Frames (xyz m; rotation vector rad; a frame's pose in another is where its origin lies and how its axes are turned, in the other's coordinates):
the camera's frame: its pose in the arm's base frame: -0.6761 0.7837 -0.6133 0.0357 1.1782 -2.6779
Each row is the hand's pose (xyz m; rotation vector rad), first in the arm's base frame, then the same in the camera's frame.
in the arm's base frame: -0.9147 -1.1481 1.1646 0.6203 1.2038 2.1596
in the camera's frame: 0.4002 -0.0720 2.6047 1.7099 -0.3673 -1.0553
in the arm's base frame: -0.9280 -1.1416 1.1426 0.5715 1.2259 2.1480
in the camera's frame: 0.4144 -0.0630 2.5841 1.7377 -0.3270 -1.0514
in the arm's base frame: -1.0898 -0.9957 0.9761 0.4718 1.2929 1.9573
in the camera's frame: 0.5632 -0.0712 2.3540 1.8474 -0.2076 -1.1922
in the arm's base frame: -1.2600 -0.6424 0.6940 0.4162 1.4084 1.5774
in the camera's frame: 0.6942 -0.1332 1.8932 2.0389 -0.0929 -1.4877
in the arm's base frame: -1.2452 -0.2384 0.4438 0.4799 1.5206 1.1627
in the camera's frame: 0.6316 -0.2137 1.4288 2.2296 -0.1134 -1.8270
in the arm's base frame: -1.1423 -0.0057 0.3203 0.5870 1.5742 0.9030
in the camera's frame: 0.5012 -0.2556 1.1814 2.3226 -0.2296 -2.0533
